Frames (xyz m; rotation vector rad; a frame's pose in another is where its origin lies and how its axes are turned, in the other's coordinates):
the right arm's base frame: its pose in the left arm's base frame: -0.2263 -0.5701 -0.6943 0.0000 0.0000 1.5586
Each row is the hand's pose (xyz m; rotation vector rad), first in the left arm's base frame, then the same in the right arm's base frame.
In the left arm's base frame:
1: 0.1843 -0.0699 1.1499 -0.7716 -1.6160 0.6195
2: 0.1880 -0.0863 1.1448 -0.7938 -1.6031 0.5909
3: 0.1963 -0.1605 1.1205 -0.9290 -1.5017 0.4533
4: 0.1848 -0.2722 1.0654 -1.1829 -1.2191 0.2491
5: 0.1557 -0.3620 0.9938 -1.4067 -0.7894 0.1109
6: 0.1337 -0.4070 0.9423 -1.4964 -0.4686 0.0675
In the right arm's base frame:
1: 0.5052 -0.4045 1.8442 -1.6721 -0.6029 -0.5129
2: 0.4888 -0.4084 1.8391 -1.6854 -0.5805 -0.5407
3: 0.4147 -0.4176 1.8148 -1.7438 -0.4221 -0.6811
4: 0.3029 -0.4074 1.7597 -1.7779 -0.0376 -0.9054
5: 0.2127 -0.3794 1.6881 -1.6637 0.4567 -1.0762
6: 0.1675 -0.3580 1.6366 -1.5016 0.7738 -1.1381

